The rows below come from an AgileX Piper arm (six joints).
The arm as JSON. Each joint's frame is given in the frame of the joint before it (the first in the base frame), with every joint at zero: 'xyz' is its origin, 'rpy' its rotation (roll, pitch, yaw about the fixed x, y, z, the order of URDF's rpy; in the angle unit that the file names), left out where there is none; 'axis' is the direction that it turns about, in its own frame. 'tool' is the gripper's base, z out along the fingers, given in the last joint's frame.
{
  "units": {
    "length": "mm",
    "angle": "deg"
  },
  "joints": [
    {
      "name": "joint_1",
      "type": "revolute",
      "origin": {
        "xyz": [
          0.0,
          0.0,
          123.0
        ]
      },
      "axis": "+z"
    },
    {
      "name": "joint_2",
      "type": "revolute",
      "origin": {
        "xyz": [
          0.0,
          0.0,
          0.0
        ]
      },
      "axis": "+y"
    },
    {
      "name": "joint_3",
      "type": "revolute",
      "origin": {
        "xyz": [
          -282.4,
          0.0,
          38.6
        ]
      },
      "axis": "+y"
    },
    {
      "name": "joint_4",
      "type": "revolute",
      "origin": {
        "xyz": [
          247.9,
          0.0,
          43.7
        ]
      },
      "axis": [
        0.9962,
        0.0,
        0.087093
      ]
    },
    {
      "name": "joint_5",
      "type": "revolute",
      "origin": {
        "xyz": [
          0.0,
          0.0,
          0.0
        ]
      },
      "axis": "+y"
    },
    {
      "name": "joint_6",
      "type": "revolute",
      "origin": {
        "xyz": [
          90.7,
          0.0,
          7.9
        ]
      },
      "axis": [
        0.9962,
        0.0,
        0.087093
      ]
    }
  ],
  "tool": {
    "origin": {
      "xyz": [
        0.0,
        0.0,
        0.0
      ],
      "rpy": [
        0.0,
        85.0,
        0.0
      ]
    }
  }
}
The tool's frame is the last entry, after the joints.
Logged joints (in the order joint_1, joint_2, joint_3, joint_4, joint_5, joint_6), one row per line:
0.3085 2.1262 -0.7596 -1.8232 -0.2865 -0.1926
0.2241 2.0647 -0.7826 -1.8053 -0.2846 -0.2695
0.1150 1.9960 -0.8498 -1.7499 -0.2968 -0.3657
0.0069 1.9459 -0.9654 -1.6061 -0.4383 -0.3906
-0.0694 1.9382 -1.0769 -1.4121 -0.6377 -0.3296
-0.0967 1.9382 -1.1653 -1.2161 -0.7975 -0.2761
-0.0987 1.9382 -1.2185 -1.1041 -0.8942 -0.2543
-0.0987 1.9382 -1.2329 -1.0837 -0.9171 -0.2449
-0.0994 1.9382 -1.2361 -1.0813 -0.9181 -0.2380
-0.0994 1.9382 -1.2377 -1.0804 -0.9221 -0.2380
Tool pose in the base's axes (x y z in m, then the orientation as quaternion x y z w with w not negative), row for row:
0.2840 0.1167 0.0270 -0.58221 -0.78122 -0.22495 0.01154
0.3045 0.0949 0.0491 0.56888 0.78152 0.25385 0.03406
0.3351 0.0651 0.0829 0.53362 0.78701 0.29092 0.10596
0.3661 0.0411 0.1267 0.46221 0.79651 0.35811 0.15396
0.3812 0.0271 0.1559 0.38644 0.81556 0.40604 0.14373
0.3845 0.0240 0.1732 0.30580 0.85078 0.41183 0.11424
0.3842 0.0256 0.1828 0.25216 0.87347 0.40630 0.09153
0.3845 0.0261 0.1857 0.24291 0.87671 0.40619 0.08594
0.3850 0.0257 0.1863 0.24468 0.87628 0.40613 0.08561
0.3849 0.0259 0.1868 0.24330 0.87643 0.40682 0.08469
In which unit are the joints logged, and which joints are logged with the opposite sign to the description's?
The joints are logged in radians. Opposite sign: joint_4, joint_5.
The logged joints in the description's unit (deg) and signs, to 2 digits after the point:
17.68 121.82 -43.52 104.46 16.42 -11.04
12.84 118.30 -44.84 103.44 16.31 -15.44
6.59 114.36 -48.69 100.26 17.01 -20.95
0.40 111.49 -55.31 92.02 25.11 -22.38
-3.98 111.05 -61.70 80.91 36.54 -18.88
-5.54 111.05 -66.77 69.68 45.69 -15.82
-5.66 111.05 -69.81 63.26 51.23 -14.57
-5.66 111.05 -70.64 62.09 52.55 -14.03
-5.70 111.05 -70.82 61.95 52.60 -13.64
-5.70 111.05 -70.91 61.90 52.83 -13.64

